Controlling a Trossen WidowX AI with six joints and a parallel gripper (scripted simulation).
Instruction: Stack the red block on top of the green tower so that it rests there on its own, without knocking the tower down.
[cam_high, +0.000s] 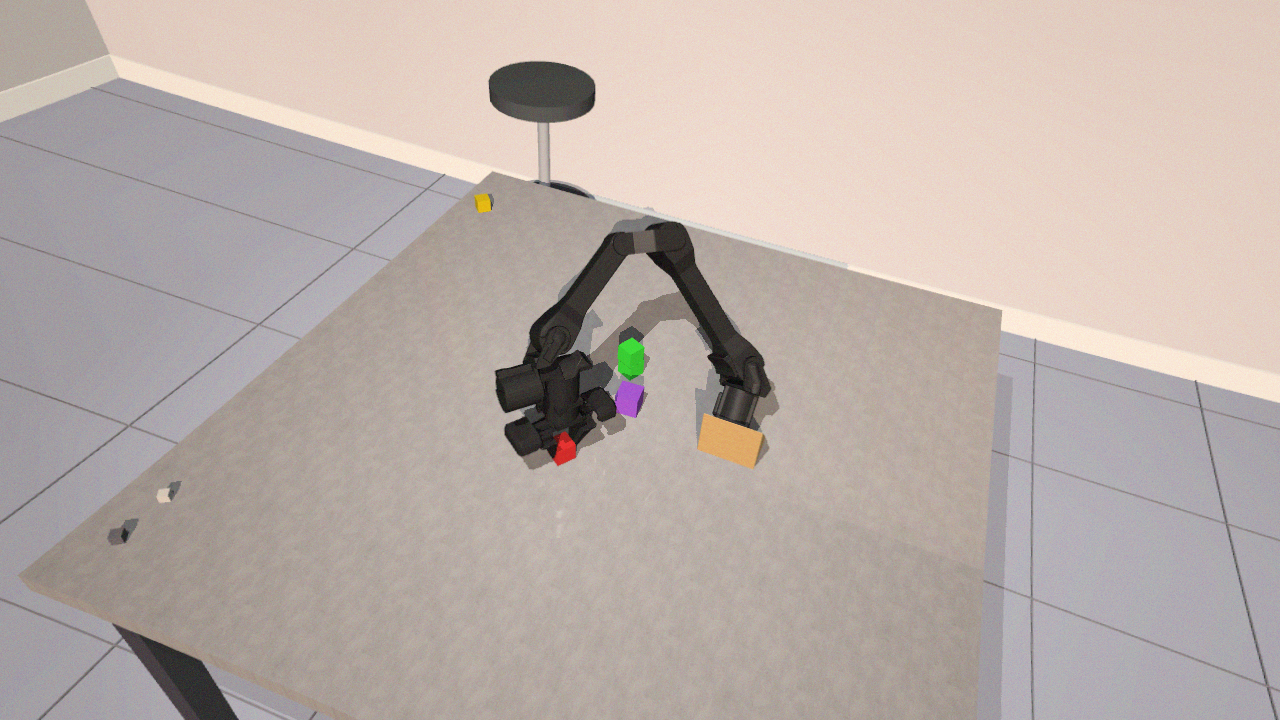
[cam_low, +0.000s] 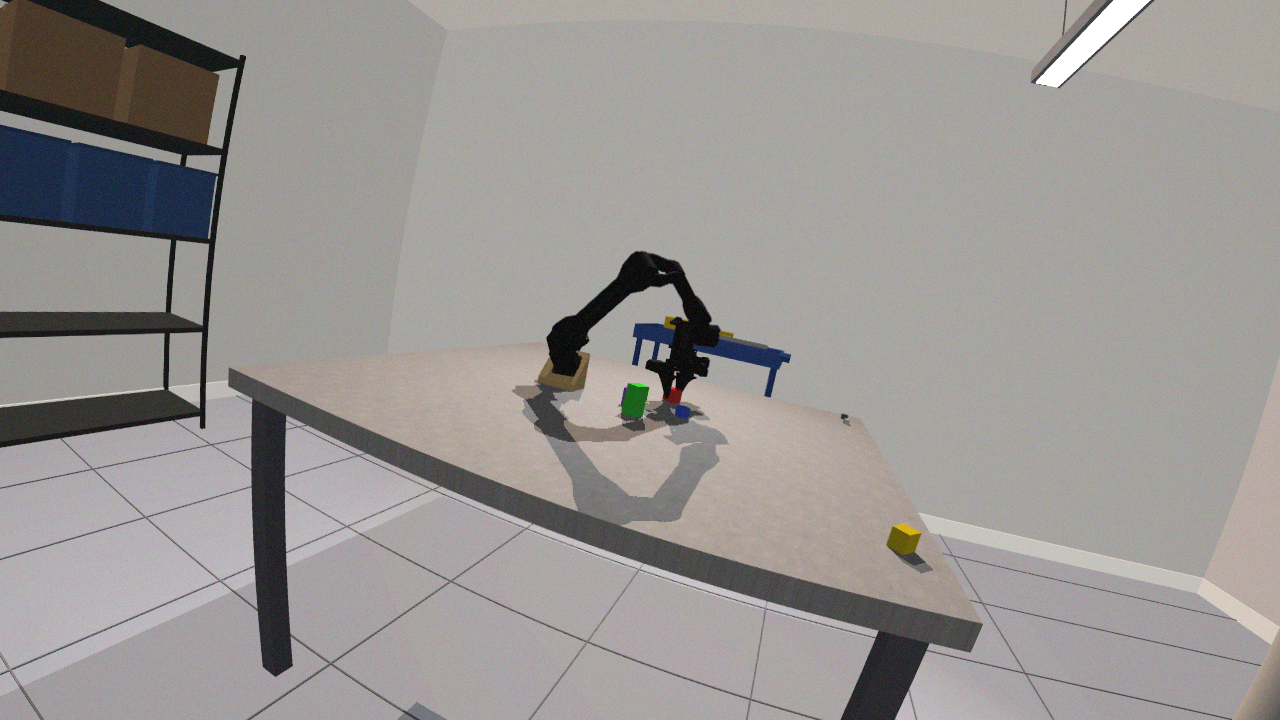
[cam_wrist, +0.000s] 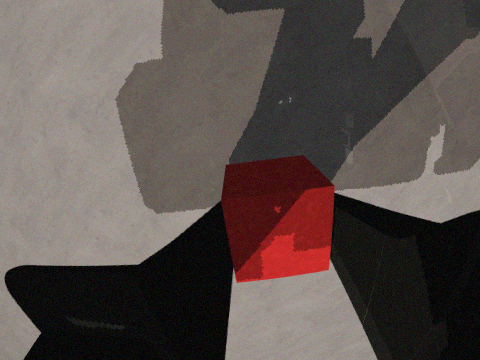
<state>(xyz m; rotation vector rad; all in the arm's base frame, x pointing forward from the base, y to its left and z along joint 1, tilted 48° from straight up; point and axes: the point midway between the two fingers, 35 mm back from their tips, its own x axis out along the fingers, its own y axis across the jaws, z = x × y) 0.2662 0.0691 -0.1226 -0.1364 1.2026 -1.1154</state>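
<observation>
Right now my gripper tip is 160 mm to the left of the purple block, 70 mm past it and 10 mm below it. Round my gripper tip: red block 10 mm above; then yellow block 660 mm to the right, 490 mm ahead, 10 mm above; then small blue block 150 mm to the right, 60 mm ahead.
</observation>
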